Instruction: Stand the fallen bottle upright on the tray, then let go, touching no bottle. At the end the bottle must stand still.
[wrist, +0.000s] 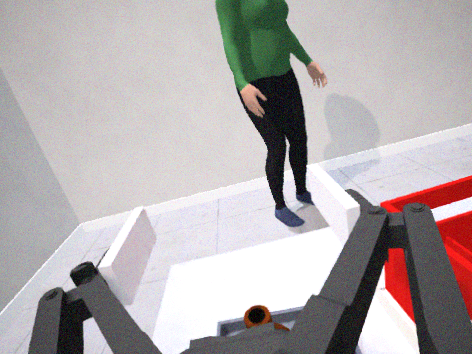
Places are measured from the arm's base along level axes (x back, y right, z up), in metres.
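Pixels of known places: gripper, fingertip midpoint: (228, 203).
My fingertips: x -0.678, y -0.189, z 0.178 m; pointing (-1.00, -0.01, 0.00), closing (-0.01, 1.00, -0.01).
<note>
Ahead of a thing's pixels: the offset from my fingertips to its top centre. "pt": to the spot under its first point. Level surfaces: height alone.
The mouth and neck of a brown bottle {dx -0.001, dy -0.006, dz -0.125 m} (258, 316) show at the bottom middle of the wrist view, with a bit of its shoulder; the gripper's own body hides the rest, so its stance cannot be seen in full. It is at the grey tray {pt dx -0.112, dy -0.082, dz -0.261 m} (220, 328), of which a far corner and part of the rim show. My gripper (228, 203) is wide open, with one white finger pad at the left and one at the right. Nothing is between the pads, and the bottle's mouth lies below them in the view, apart from both.
A white table top {dz -0.285 m} (240, 270) lies around the tray. A red crate {pt dx -0.078, dy +0.180, dz -0.193 m} (400, 270) stands at the right, behind the right finger's links. A person in a green top and black trousers (272, 100) stands on the floor beyond the table, before a grey wall.
</note>
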